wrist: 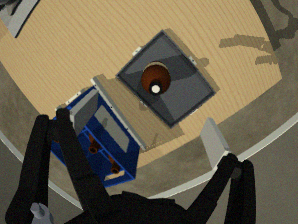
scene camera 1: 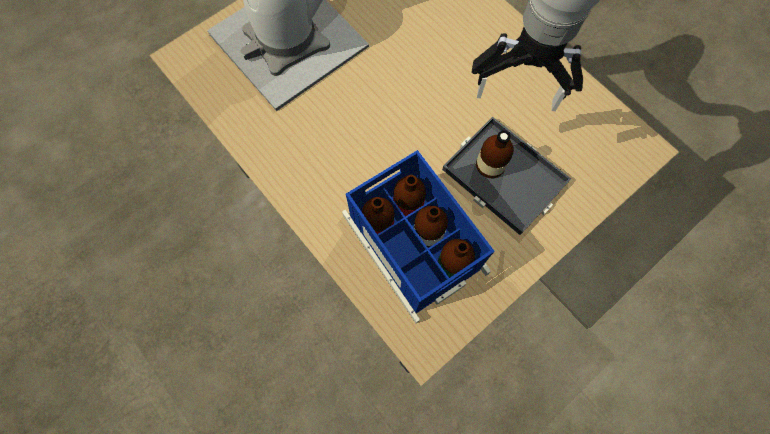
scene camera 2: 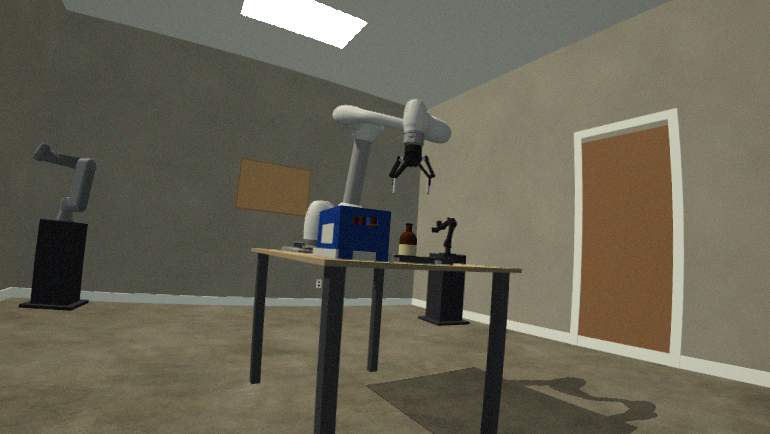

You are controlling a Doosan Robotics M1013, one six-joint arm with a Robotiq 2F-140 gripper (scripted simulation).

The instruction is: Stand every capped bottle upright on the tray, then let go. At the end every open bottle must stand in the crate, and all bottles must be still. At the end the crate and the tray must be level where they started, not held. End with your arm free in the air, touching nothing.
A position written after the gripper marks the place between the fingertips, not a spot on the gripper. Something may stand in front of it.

In view: the gripper (scene camera 1: 516,98), a grey tray (scene camera 1: 530,182) and a blue crate (scene camera 1: 414,268).
The grey tray also shows in the wrist view (wrist: 188,90). The blue crate is seen too in the wrist view (wrist: 104,126) and in scene camera 2 (scene camera 2: 336,231). The gripper also shows in the wrist view (wrist: 152,113) and in scene camera 2 (scene camera 2: 410,193).
